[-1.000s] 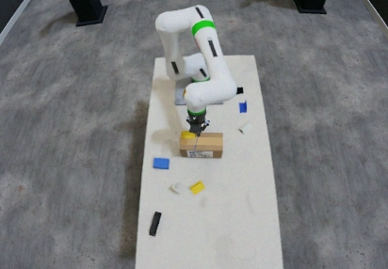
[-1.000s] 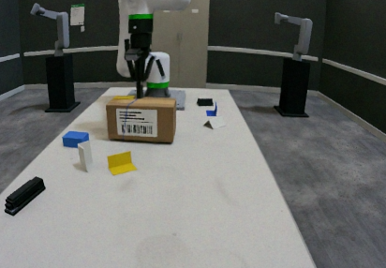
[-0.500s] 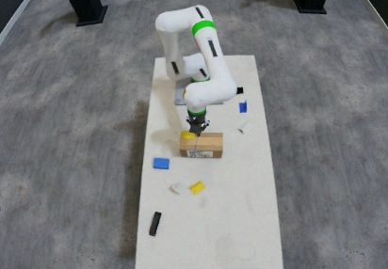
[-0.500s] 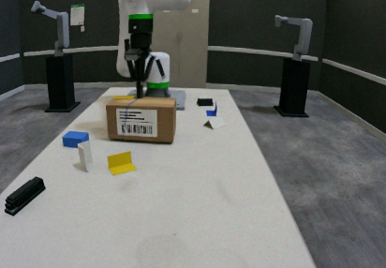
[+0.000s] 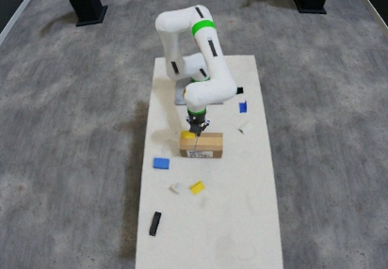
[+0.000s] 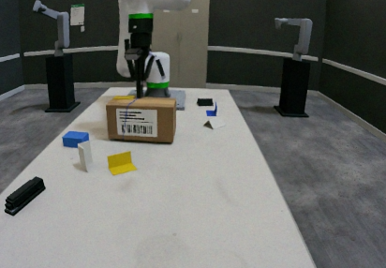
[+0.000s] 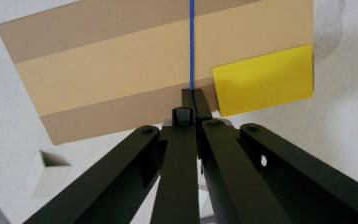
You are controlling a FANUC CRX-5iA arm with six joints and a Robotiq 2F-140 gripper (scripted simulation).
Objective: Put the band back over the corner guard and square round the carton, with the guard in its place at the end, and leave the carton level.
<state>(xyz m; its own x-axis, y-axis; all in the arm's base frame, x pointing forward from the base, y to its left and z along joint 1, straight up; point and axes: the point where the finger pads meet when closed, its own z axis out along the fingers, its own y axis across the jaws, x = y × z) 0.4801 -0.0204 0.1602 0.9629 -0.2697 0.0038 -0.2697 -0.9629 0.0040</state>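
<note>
Now: the yellow corner guard 10 mm behind my hand, 60 mm to the right of it and 40 mm below it. From my hand the other things lie so: brown carton (40 mm ahead, 10 mm to the left, 100 mm below); blue block (130 mm ahead, 240 mm to the right, 160 mm below); white corner guard (100 mm behind, 300 mm to the left, 160 mm below).
</note>
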